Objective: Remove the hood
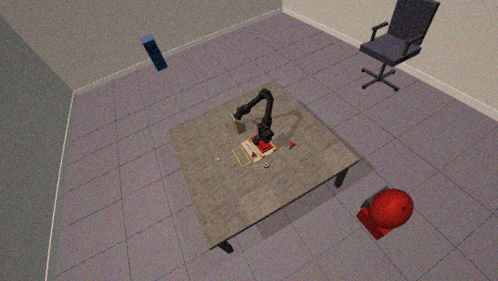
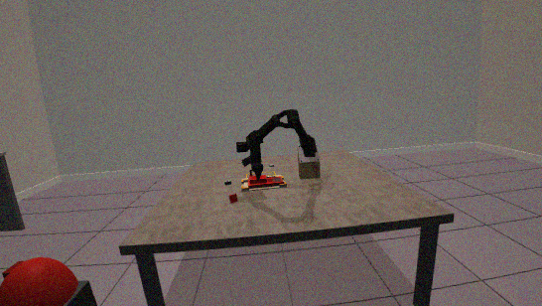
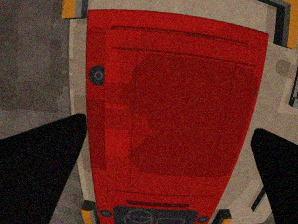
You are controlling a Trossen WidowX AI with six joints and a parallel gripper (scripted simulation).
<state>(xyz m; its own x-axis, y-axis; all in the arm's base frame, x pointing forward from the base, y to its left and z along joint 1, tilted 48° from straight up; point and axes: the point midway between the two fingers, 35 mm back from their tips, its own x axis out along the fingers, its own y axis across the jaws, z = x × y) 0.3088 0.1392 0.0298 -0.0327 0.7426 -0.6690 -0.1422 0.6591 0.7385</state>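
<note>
Right now my gripper tip is 1 cm above the red hood.
</note>
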